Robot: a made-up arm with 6 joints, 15 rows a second.
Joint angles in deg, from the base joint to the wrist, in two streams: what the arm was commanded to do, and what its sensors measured. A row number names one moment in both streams.
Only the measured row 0 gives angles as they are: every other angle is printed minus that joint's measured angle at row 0.
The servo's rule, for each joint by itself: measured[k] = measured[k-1] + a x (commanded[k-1-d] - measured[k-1]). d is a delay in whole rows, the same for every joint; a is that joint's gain. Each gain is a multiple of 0.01, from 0.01 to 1. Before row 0 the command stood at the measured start. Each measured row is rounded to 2 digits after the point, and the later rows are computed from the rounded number. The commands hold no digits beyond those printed.
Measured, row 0:
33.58, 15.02, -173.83, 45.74, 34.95, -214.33
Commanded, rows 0 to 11:
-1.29, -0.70, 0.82, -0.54, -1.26, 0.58
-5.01, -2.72, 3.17, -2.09, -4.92, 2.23
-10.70, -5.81, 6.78, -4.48, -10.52, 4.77
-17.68, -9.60, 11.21, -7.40, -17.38, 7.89
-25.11, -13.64, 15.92, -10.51, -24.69, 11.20
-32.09, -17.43, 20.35, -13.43, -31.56, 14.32
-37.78, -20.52, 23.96, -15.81, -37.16, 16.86
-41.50, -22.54, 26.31, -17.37, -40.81, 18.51
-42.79, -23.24, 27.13, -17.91, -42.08, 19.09
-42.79, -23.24, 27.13, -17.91, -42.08, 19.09
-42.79, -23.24, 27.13, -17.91, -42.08, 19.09
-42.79, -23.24, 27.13, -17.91, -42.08, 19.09
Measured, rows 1 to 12:
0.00, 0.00, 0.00, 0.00, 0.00, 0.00
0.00, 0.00, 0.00, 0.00, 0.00, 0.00
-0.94, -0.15, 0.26, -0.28, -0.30, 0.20
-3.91, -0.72, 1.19, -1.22, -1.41, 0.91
-8.87, -1.84, 2.98, -2.92, -3.60, 2.26
-15.30, -3.55, 5.61, -5.25, -6.91, 4.23
-22.46, -5.77, 8.91, -7.99, -11.18, 6.67
-29.49, -8.34, 12.57, -10.82, -16.07, 9.35
-35.54, -11.02, 16.21, -13.41, -21.13, 11.98
-39.89, -13.55, 19.44, -15.47, -25.85, 14.27
-42.01, -15.68, 21.90, -16.74, -29.75, 15.96
-42.58, -17.34, 23.57, -17.35, -32.71, 17.06
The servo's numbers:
d 2
a 0.73 0.22 0.32 0.52 0.24 0.35

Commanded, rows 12 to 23:
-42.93, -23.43, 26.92, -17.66, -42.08, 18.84
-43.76, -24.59, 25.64, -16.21, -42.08, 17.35
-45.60, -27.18, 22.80, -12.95, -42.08, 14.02
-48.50, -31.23, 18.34, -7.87, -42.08, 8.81
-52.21, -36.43, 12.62, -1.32, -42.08, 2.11
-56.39, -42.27, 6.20, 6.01, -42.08, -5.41
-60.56, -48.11, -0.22, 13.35, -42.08, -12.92
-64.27, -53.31, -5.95, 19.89, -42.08, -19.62
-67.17, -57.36, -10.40, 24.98, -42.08, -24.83
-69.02, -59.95, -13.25, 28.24, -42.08, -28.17
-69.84, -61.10, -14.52, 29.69, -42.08, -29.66
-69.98, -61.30, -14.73, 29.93, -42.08, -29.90
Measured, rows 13 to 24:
-42.73, -18.64, 24.71, -17.64, -34.96, 17.77
-42.77, -19.65, 25.48, -17.78, -36.67, 18.23
-42.89, -20.48, 25.94, -17.72, -37.97, 18.44
-43.53, -21.38, 25.84, -16.93, -38.96, 18.06
-45.04, -22.66, 24.87, -14.86, -39.71, 16.65
-47.57, -24.55, 22.78, -11.23, -40.28, 13.91
-50.96, -27.16, 19.53, -6.08, -40.71, 9.78
-54.92, -30.48, 15.26, 0.21, -41.04, 4.46
-59.04, -34.36, 10.31, 7.04, -41.29, -1.62
-62.86, -38.53, 5.11, 13.72, -41.48, -7.92
-66.01, -42.67, 0.15, 19.58, -41.62, -13.84
-68.21, -46.47, -4.14, 24.08, -41.73, -18.86

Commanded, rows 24 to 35:
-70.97, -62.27, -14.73, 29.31, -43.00, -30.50
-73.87, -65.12, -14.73, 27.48, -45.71, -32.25
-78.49, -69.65, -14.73, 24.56, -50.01, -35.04
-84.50, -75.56, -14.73, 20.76, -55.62, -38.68
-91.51, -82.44, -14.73, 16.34, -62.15, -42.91
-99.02, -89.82, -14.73, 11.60, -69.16, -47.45
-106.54, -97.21, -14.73, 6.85, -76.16, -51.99
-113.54, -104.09, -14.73, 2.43, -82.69, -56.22
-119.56, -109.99, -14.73, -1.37, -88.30, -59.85
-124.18, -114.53, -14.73, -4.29, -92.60, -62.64
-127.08, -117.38, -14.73, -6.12, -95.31, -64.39
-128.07, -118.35, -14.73, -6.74, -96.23, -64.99
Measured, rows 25 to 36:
-69.40, -49.69, -7.46, 27.00, -41.81, -22.64
-69.82, -52.24, -9.79, 28.52, -41.87, -25.18
-70.66, -54.45, -11.37, 28.93, -42.14, -27.04
-73.00, -56.80, -12.45, 28.18, -43.00, -28.86
-77.01, -59.63, -13.18, 26.30, -44.68, -31.02
-82.48, -63.13, -13.68, 23.42, -47.31, -33.70
-89.07, -67.38, -14.02, 19.74, -50.87, -36.92
-96.33, -72.32, -14.25, 15.51, -55.26, -40.61
-103.78, -77.80, -14.40, 11.01, -60.28, -44.59
-110.90, -83.58, -14.51, 6.55, -65.66, -48.66
-117.22, -89.39, -14.58, 2.43, -71.09, -52.58
-122.30, -94.92, -14.63, -1.06, -76.25, -56.10

